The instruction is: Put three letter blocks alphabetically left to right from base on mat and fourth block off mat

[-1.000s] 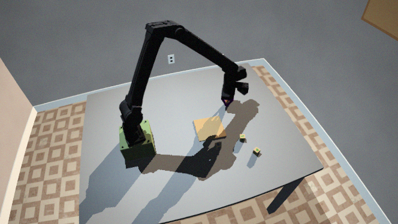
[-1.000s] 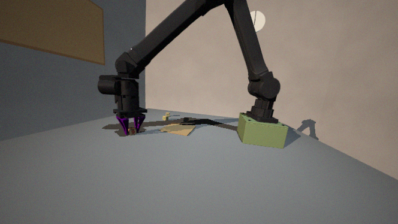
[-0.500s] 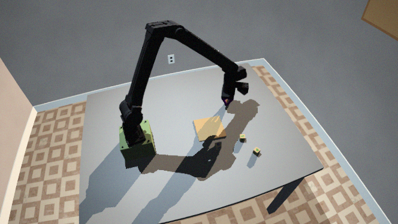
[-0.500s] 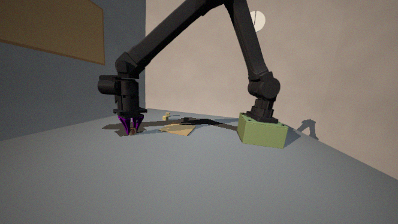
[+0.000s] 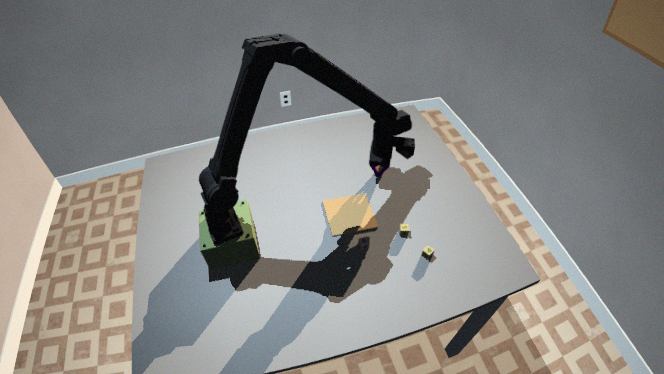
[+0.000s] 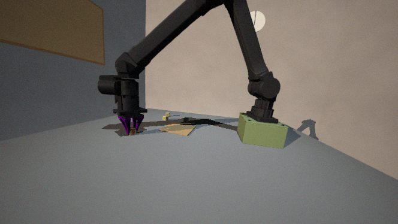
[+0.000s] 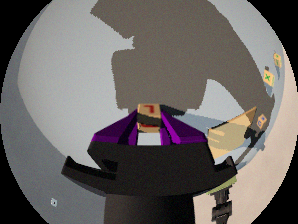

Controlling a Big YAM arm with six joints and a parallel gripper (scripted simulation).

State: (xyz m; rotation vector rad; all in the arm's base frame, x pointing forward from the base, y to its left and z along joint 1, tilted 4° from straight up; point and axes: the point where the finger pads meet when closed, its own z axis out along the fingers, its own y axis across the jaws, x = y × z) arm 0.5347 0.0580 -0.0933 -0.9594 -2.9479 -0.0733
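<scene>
Now: hand 17 cm past the tan mat, 11 cm to the left of it and 1 cm above it. Round my hand: block: 35 cm to the right, 5 cm behind.
</scene>
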